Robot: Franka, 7 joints.
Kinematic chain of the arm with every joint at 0, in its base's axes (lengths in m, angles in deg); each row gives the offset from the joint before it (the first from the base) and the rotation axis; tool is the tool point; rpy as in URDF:
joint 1: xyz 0 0 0.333 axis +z
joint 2: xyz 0 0 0 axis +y
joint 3: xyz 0 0 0.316 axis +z
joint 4: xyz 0.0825 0 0 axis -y
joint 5: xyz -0.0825 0 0.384 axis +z
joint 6: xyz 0 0 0 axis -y
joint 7: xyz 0.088 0 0 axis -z
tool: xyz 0 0 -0.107 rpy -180 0 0
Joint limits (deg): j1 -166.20..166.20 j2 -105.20..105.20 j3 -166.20..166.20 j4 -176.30..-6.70 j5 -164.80..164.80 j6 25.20..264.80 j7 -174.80..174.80
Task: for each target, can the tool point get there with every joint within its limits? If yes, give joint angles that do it. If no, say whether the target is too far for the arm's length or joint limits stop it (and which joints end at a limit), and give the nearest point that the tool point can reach.
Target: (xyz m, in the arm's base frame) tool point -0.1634 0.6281 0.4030
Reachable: yes | joints 68.73 52.45 72.48 -80.76 89.36 232.98 -58.45
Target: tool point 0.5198 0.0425 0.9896
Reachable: yes | joints 42.46 13.85 -55.03 -45.68 74.22 133.66 -126.33
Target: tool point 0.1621 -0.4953 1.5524
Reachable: no: too far | nearest point 0.1049 -0.3204 1.1219 | short by 0.468 m
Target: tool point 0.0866 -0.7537 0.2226
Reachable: yes | joints -40.72 85.84 -64.82 -74.58 -104.93 102.40 -49.07
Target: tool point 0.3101 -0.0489 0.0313
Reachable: yes | joints -81.27 73.73 26.95 -144.02 -86.69 203.60 -90.64
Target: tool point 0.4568 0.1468 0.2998
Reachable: yes | joints 13.42 1.42 -2.41 -142.90 116.80 113.18 107.45
